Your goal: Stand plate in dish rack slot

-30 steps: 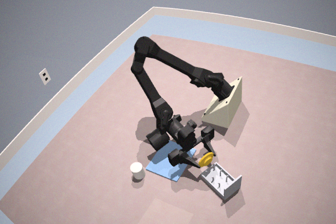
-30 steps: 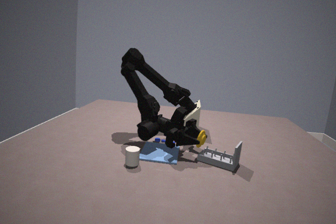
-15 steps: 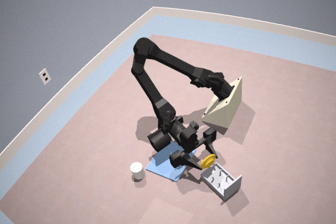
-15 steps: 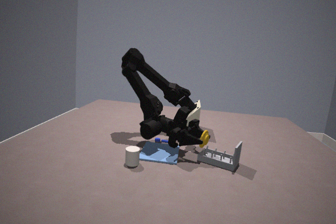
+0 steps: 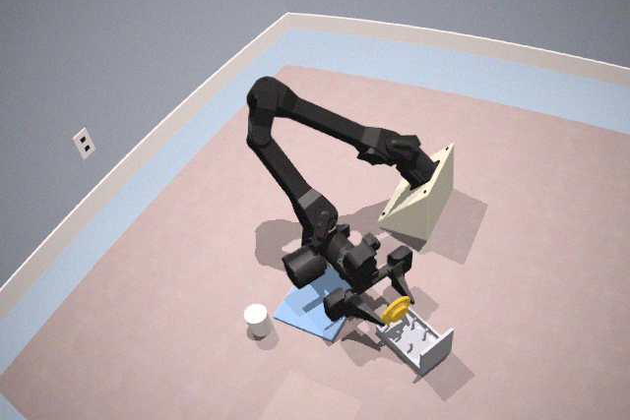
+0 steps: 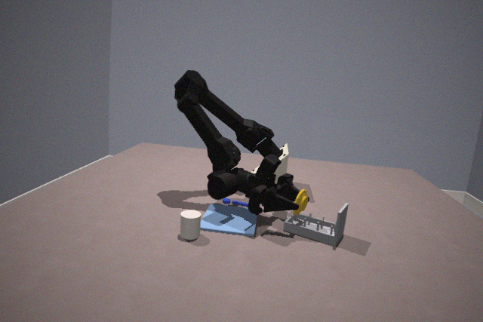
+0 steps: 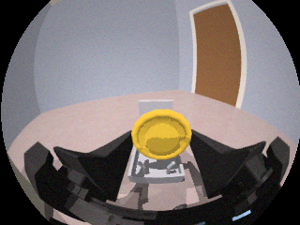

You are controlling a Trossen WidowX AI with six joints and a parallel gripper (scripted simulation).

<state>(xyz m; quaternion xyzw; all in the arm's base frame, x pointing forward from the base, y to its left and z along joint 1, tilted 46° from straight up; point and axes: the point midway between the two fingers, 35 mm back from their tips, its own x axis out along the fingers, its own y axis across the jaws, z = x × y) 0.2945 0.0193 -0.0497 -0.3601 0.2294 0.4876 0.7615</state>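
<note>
The dish rack is 10 mm ahead of my gripper tip, 30 mm to the left of it and 40 mm below it. Also, from my gripper tip: blue mat (10 mm behind, 170 mm to the right, 60 mm below); then yellow plate (10 mm to the right); then blue spoon (110 mm behind, 180 mm to the right, 60 mm below).
</note>
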